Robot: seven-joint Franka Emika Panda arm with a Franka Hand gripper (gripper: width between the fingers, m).
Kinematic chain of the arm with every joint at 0, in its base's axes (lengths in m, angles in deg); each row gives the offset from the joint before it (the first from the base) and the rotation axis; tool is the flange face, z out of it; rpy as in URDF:
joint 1: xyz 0 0 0.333 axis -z
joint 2: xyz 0 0 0 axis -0.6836 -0.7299 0
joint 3: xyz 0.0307 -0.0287 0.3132 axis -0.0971 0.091 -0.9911
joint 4: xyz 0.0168 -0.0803 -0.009 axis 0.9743 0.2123 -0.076
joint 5: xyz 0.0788 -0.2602 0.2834 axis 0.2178 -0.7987 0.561
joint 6: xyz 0 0 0 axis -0.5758 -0.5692 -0.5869
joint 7: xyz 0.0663 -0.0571 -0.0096 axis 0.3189 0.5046 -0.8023
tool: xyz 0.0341 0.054 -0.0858 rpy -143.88 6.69 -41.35
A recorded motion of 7 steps. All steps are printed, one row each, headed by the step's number.
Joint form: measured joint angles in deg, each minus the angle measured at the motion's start. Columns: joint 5, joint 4, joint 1, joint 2, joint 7, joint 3, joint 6.
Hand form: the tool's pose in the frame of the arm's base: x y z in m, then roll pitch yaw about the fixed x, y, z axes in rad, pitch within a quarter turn. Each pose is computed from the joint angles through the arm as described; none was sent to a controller.
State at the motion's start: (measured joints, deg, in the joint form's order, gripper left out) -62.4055 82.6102 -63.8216 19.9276 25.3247 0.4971 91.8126
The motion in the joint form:
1: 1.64 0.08 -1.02 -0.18 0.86 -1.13 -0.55
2: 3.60 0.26 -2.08 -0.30 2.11 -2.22 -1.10
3: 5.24 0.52 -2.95 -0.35 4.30 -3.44 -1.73
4: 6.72 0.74 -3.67 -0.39 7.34 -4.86 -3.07
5: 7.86 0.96 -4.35 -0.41 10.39 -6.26 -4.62
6: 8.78 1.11 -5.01 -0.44 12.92 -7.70 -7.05
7: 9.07 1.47 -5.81 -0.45 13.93 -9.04 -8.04
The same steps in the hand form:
1: 0.4827 -0.1179 0.4290 -3.1115 -0.1370 -0.5809
2: 0.4853 -0.0982 0.4268 -3.0923 -0.1138 -0.5857
3: 0.4864 -0.0791 0.4245 -3.0777 -0.0893 -0.6039
4: 0.4857 -0.0595 0.4215 -3.0729 -0.0549 -0.6332
5: 0.4838 -0.0406 0.4183 -3.0776 -0.0203 -0.6597
6: 0.4797 -0.0218 0.4142 -3.0974 0.0219 -0.6742
7: 0.4766 -0.0033 0.4108 -3.1118 0.0394 -0.6567

